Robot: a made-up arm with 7 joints.
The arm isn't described. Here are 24 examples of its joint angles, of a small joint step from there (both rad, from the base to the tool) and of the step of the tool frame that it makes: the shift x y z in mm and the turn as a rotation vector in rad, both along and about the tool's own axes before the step.
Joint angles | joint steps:
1: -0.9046 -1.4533 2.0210 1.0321 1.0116 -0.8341 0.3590 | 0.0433 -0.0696 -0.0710 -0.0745 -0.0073 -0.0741 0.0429
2: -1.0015 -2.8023 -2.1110 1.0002 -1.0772 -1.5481 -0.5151 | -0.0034 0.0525 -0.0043 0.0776 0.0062 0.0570 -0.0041
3: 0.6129 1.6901 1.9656 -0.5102 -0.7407 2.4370 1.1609 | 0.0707 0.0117 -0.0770 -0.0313 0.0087 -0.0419 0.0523
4: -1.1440 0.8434 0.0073 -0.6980 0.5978 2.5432 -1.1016 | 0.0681 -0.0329 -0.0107 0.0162 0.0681 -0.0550 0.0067
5: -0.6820 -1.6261 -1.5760 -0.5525 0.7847 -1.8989 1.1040 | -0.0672 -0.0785 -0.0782 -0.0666 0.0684 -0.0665 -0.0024
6: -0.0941 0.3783 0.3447 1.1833 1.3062 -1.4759 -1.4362 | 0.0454 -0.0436 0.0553 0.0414 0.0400 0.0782 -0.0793
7: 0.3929 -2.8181 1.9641 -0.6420 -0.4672 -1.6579 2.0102 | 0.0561 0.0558 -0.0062 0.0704 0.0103 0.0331 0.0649
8: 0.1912 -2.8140 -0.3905 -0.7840 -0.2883 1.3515 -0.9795 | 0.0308 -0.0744 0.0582 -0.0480 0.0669 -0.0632 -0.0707
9: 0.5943 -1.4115 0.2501 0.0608 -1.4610 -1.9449 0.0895 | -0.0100 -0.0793 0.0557 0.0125 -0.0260 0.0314 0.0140
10: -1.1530 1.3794 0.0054 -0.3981 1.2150 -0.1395 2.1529 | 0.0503 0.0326 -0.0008 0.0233 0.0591 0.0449 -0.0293
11: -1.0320 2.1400 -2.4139 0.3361 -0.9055 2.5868 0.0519 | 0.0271 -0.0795 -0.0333 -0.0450 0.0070 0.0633 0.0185
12: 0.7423 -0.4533 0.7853 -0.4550 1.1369 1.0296 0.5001 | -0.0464 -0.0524 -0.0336 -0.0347 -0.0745 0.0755 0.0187
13: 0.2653 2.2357 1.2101 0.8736 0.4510 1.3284 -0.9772 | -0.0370 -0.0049 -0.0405 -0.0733 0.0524 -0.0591 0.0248
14: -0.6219 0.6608 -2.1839 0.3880 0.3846 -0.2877 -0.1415 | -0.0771 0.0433 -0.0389 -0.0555 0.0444 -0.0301 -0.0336
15: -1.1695 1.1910 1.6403 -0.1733 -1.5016 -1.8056 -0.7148 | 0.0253 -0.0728 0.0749 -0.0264 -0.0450 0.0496 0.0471
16: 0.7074 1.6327 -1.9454 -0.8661 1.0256 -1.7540 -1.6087 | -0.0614 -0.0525 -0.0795 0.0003 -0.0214 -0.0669 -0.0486
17: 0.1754 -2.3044 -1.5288 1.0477 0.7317 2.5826 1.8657 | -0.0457 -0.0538 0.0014 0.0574 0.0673 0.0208 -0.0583
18: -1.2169 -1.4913 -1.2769 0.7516 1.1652 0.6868 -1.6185 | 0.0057 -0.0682 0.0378 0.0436 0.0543 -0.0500 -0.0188
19: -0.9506 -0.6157 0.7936 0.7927 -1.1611 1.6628 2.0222 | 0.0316 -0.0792 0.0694 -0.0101 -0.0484 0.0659 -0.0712
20: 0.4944 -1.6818 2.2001 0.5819 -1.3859 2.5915 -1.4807 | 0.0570 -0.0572 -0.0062 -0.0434 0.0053 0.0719 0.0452
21: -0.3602 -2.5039 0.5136 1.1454 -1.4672 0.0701 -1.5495 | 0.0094 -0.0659 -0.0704 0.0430 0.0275 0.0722 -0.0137
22: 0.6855 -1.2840 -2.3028 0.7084 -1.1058 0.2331 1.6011 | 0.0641 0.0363 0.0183 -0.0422 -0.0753 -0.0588 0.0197
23: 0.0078 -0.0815 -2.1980 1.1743 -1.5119 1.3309 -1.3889 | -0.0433 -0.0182 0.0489 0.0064 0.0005 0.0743 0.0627
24: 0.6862 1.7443 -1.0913 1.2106 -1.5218 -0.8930 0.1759 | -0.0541 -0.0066 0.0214 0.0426 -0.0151 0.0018 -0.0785
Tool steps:
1: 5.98 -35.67 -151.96 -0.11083 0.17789 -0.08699
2: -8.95 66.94 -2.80 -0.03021 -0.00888 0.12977
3: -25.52 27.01 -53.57 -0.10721 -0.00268 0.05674
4: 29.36 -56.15 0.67 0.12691 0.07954 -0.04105
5: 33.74 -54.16 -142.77 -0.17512 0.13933 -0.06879
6: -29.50 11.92 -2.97 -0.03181 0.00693 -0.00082
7: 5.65 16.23 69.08 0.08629 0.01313 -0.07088
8: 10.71 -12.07 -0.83 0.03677 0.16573 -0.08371
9: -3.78 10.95 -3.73 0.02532 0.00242 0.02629
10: -9.18 13.25 36.29 0.07546 0.02190 0.03810
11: 42.10 -7.05 -22.98 0.04133 0.08698 -0.03018
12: -0.90 -22.50 51.74 0.05845 -0.08566 -0.04564
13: -6.77 -1.75 3.29 -0.01409 0.06359 -0.19107
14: 5.73 -14.55 -45.91 -0.03352 0.10682 -0.01917
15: -32.25 -10.65 20.24 0.04244 -0.11149 0.01594
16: -30.71 -97.57 -3.78 0.18096 0.00401 0.02629
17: -20.89 4.46 -23.26 -0.07864 0.00718 0.09650
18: 24.42 -30.76 -3.80 0.10625 0.10535 -0.03279
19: 8.11 11.38 23.40 0.05968 0.10701 -0.01236
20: 3.49 -24.99 13.25 0.05590 -0.03989 0.00794
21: -55.77 11.25 -24.85 0.00443 -0.06429 -0.07479
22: 32.50 18.37 21.42 0.03516 -0.03437 -0.08119
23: -23.33 7.00 -19.04 -0.01163 -0.13733 -0.00271
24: -9.73 6.38 23.26 0.06039 0.04031 0.07120
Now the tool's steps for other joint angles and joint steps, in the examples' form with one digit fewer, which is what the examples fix.
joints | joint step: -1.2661 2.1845 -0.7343 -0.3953 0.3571 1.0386 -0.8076 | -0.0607 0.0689 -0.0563 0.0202 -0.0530 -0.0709 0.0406
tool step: 0.6 -2.3 9.5 -0.0297 -0.0675 -0.0688
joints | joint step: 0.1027 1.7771 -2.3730 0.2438 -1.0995 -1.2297 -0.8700 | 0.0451 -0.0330 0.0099 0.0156 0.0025 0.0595 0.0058
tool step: -13.8 27.7 8.5 -0.0589 -0.0448 0.0243
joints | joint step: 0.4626 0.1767 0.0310 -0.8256 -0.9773 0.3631 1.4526 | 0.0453 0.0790 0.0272 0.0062 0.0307 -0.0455 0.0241
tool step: 20.2 -15.9 -11.2 -0.0190 -0.0171 -0.0791
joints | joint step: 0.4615 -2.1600 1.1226 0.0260 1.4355 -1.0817 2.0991 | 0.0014 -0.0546 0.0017 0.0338 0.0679 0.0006 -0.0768
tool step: -40.6 -28.1 -37.5 -0.0298 -0.0186 0.1307
